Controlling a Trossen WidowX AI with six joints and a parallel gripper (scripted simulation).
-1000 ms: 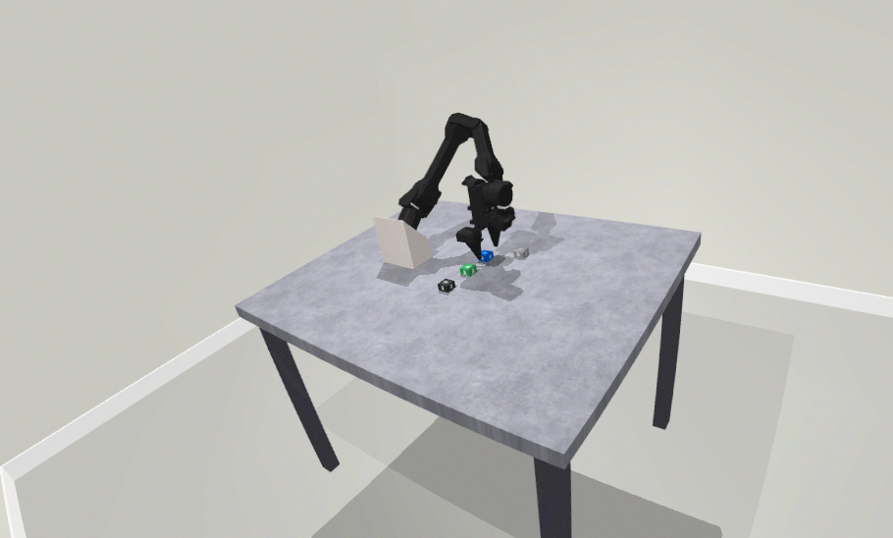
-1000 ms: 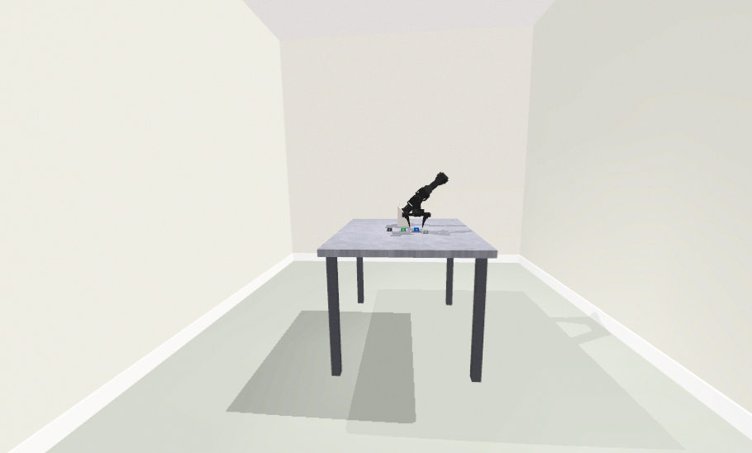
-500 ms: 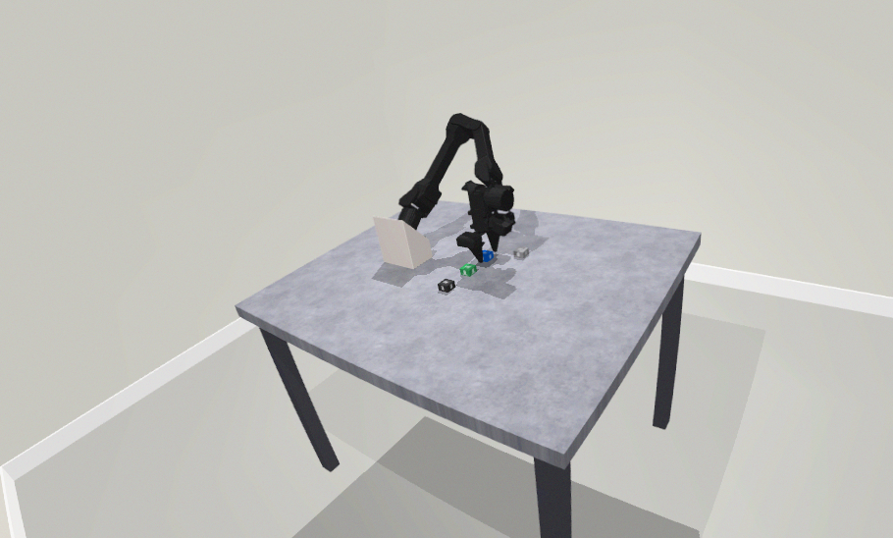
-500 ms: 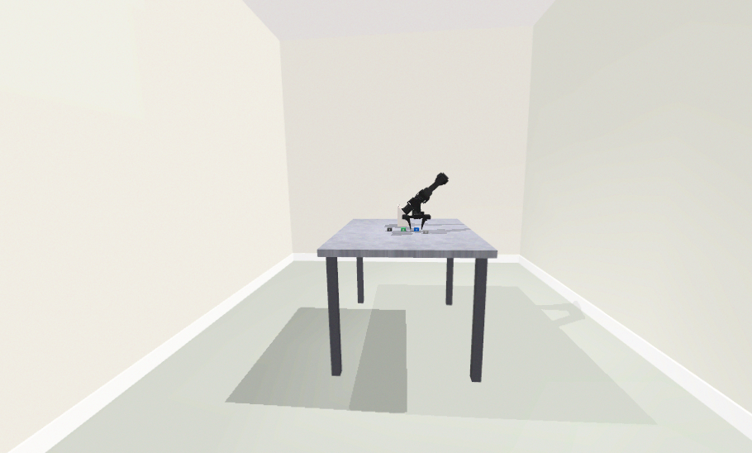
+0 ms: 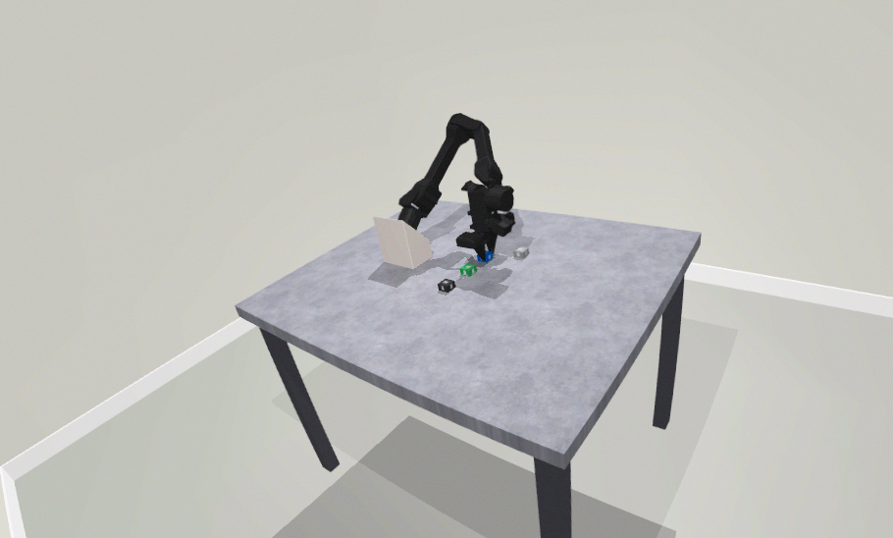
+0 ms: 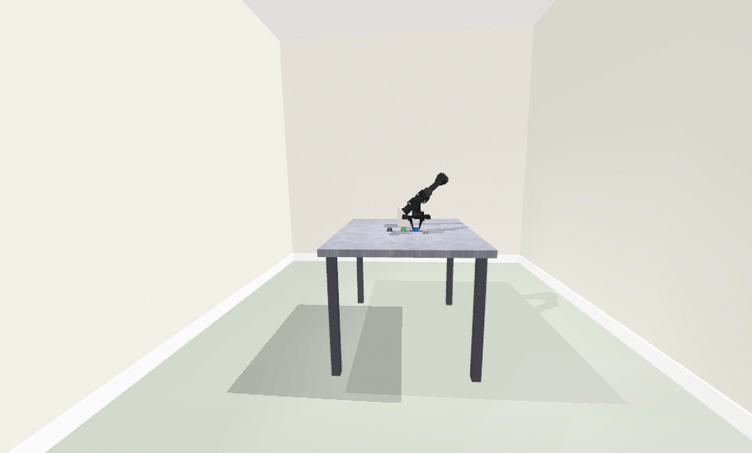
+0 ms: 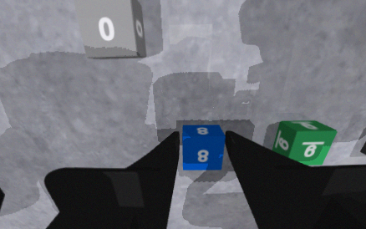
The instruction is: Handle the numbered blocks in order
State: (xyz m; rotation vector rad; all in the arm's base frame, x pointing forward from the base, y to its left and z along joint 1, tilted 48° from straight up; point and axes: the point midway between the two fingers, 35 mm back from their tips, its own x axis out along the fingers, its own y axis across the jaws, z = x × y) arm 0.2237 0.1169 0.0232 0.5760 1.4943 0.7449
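The green block is 90 mm to the right of my gripper tip. The rest, counted from my gripper tip: black block (180 mm to the right); then grey block (70 mm ahead, 60 mm to the left); then blue block (10 mm behind).
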